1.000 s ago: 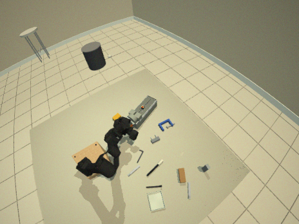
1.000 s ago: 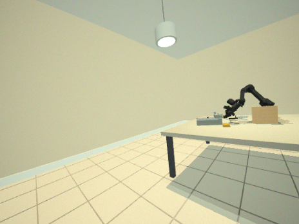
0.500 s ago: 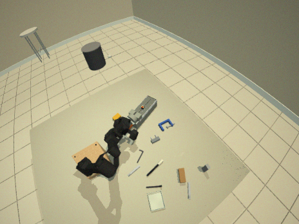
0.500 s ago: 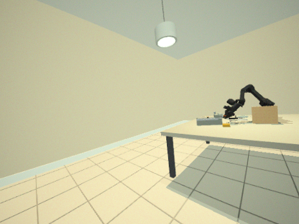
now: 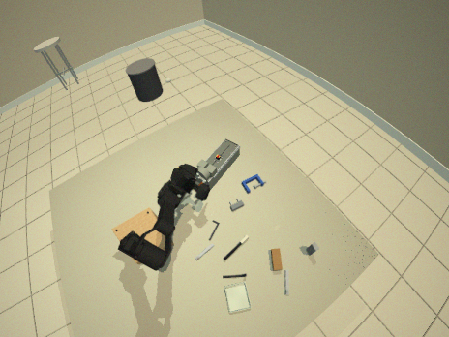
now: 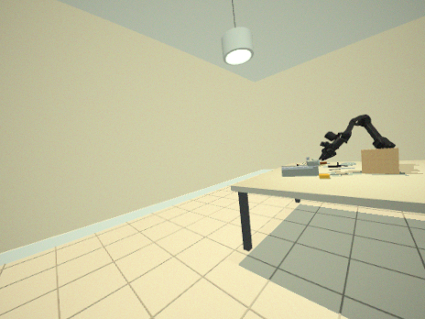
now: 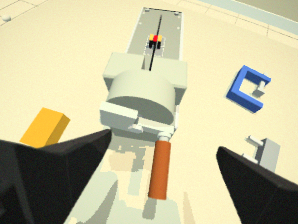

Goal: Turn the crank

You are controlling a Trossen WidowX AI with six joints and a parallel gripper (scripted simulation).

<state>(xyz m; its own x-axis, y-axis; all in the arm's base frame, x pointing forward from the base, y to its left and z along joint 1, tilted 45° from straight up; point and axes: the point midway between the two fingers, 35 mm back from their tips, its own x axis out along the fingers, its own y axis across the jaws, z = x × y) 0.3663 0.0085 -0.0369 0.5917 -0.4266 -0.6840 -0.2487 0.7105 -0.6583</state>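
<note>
Now: the brown crank handle 20 mm below my gripper tip, 20 mm behind it and 10 mm to the right of it. From my gripper tip the other things lie so: red pointer (150 mm ahead, 70 mm to the left, 20 mm below); then grey clamp (160 mm to the right, 100 mm below, 70 mm ahead); then orange block (180 mm to the left, 90 mm below, 30 mm behind).
</note>
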